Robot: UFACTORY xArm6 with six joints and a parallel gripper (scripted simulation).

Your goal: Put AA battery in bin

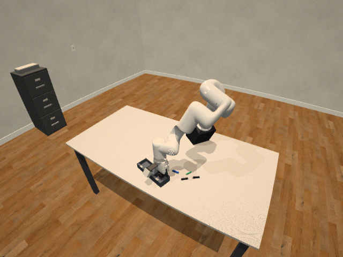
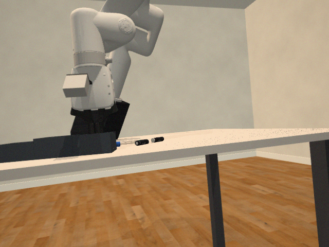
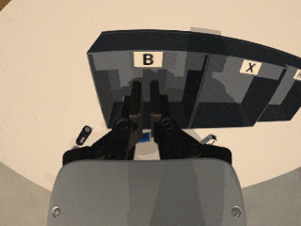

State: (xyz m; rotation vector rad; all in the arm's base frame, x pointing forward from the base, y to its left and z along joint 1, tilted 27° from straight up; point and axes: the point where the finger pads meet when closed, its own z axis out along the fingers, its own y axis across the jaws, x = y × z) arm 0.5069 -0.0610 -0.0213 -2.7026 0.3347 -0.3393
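My hand is 110 mm past the blue battery, 40 mm to the right of it and 50 mm above it. Round my hand: dark bin row: 10 mm behind, 80 mm to the right, 30 mm below; green cell: 140 mm behind, 120 mm to the left, 50 mm below; white piece: 140 mm behind, 80 mm to the right, 40 mm below.
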